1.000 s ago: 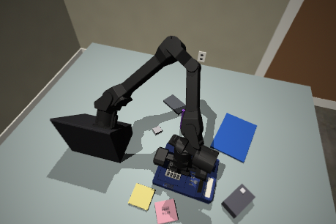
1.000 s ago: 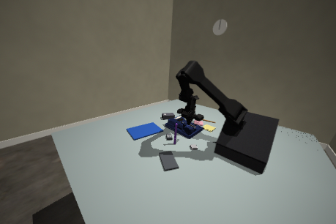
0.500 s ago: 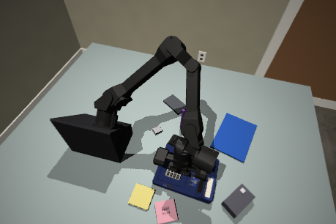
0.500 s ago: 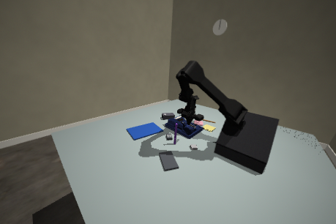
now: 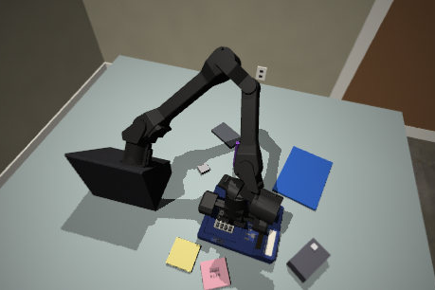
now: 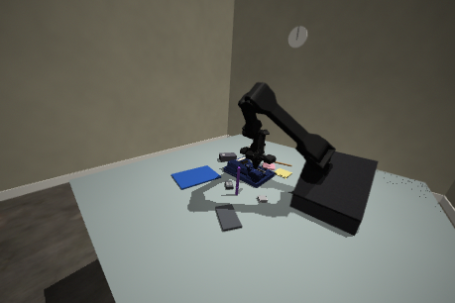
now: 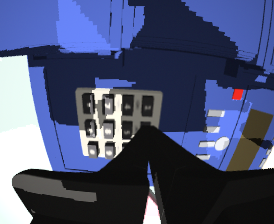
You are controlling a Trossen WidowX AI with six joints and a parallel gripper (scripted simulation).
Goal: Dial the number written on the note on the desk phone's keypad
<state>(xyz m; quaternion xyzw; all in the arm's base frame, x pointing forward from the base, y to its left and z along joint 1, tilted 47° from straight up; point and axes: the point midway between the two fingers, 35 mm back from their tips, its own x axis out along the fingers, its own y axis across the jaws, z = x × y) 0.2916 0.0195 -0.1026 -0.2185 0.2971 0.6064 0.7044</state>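
The dark blue desk phone lies 30 mm ahead of my hand, 20 mm to the left of it and 40 mm below it. From my hand the other things lie so: handset: 30 mm ahead, 70 mm to the left, 20 mm below; small grey item: 120 mm behind, 180 mm to the left, 60 mm below; purple pen: 20 mm behind, 220 mm to the left.
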